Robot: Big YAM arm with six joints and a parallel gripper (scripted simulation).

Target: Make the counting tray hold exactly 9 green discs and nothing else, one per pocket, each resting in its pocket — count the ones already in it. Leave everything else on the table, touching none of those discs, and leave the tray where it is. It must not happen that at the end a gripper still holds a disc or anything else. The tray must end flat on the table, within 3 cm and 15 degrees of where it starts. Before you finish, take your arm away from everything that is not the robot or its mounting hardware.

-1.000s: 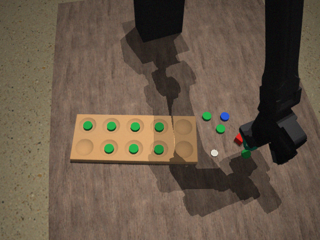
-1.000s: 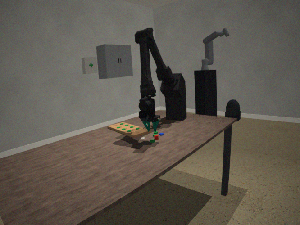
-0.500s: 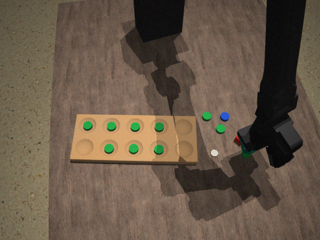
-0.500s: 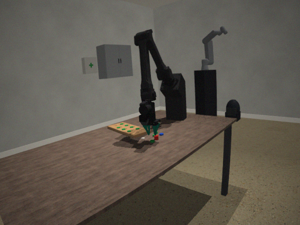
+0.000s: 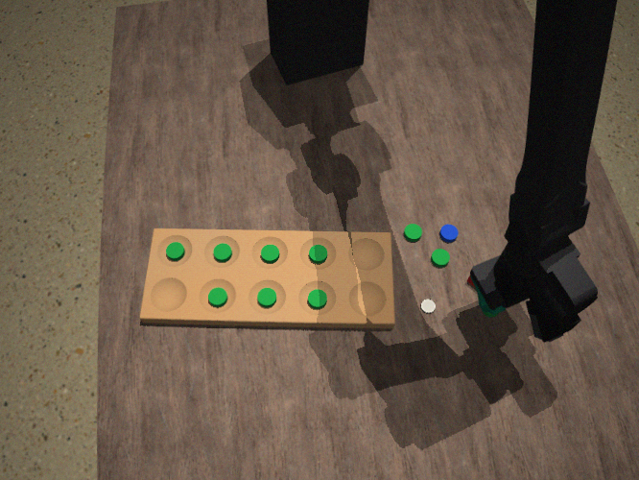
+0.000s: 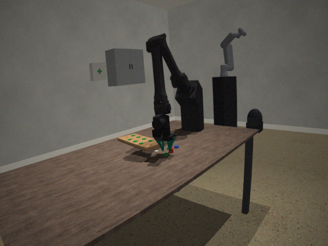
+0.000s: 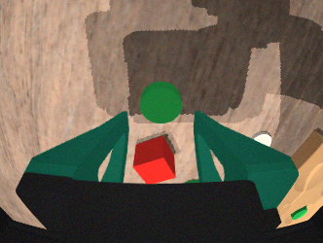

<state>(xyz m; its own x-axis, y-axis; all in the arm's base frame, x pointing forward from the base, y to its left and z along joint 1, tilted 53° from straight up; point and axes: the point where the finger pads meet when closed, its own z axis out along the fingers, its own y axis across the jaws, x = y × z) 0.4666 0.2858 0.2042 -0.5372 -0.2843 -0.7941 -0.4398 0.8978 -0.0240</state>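
Now: hand 40 mm past the red cube, 30 mm to the left of it and 20 mm above it. From my hand the other things lie so: white disc 90 mm to the right, 30 mm below, 20 mm ahead; counting tray 340 mm to the right, 50 mm ahead, 20 mm below; blue disc 110 mm behind, 90 mm to the right, 30 mm below.
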